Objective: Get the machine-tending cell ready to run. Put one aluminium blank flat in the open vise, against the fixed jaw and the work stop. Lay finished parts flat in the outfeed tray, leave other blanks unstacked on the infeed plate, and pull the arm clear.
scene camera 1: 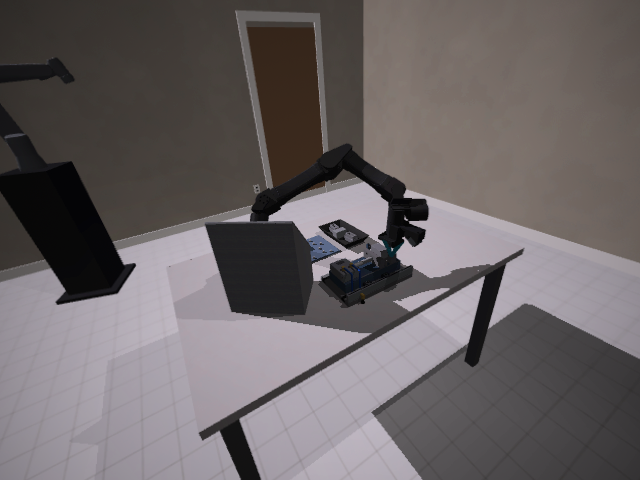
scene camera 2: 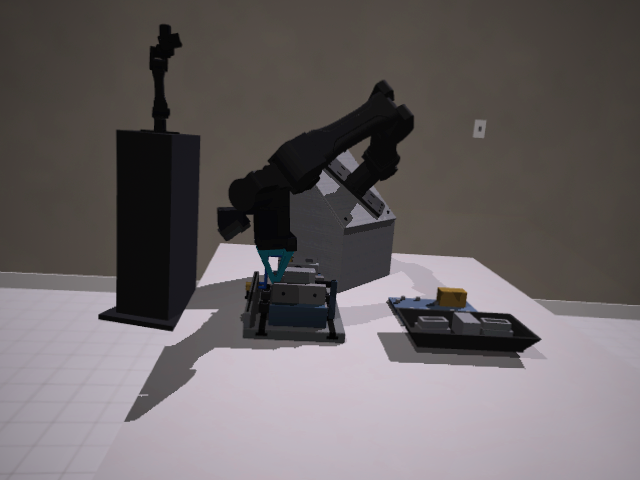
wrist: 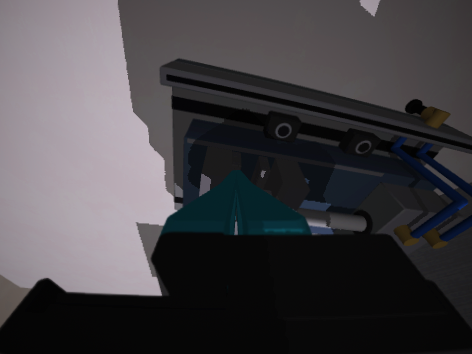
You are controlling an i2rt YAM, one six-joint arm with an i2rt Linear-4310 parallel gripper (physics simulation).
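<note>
My gripper is shut, teal tips together, low over the vise. A light grey blank shows above the end jaw, close beside the fingertips. My fingers hide much of the jaw gap in the wrist view, so I cannot tell whether the blank lies flat or touches the stop. The black outfeed tray holds two pocketed grey parts with a plain-sided grey block between them. The blue infeed plate lies beside the tray.
An orange block stands at the infeed plate. A grey cabinet stands near the vise. Blue hoses and a raised side rail border the vise. A second arm stands on a black pedestal.
</note>
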